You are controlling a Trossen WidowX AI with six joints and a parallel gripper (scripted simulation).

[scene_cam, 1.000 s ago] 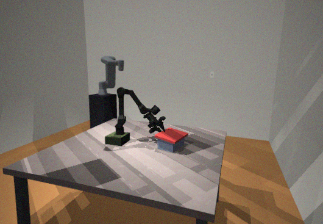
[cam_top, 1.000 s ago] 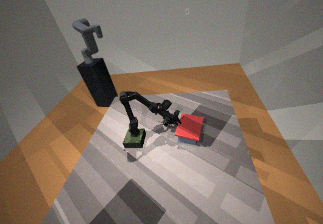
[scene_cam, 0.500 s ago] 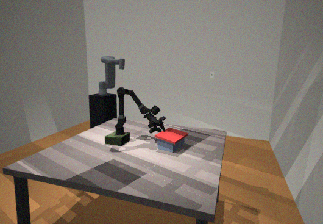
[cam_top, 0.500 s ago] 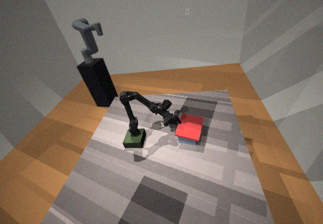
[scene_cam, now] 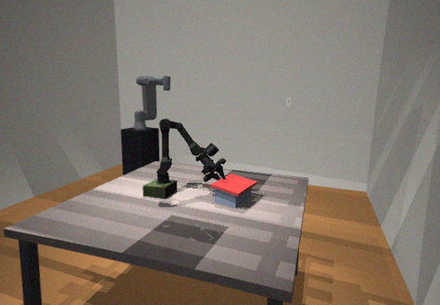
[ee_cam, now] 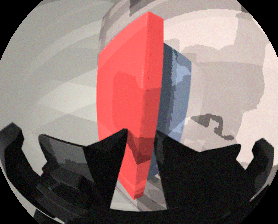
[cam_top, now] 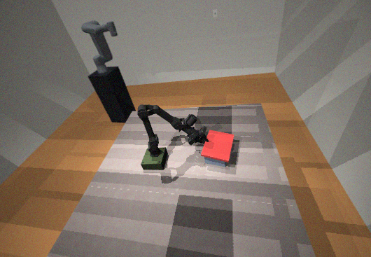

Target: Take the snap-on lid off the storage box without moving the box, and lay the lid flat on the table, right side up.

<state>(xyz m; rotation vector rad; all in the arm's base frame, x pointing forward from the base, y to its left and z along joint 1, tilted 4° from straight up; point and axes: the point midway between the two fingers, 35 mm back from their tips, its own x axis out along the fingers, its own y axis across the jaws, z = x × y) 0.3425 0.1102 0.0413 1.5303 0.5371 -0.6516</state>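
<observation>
The lid lies 8 cm ahead of my gripper tip. Round my gripper tip: storage box 7 cm ahead, 6 cm below.
</observation>
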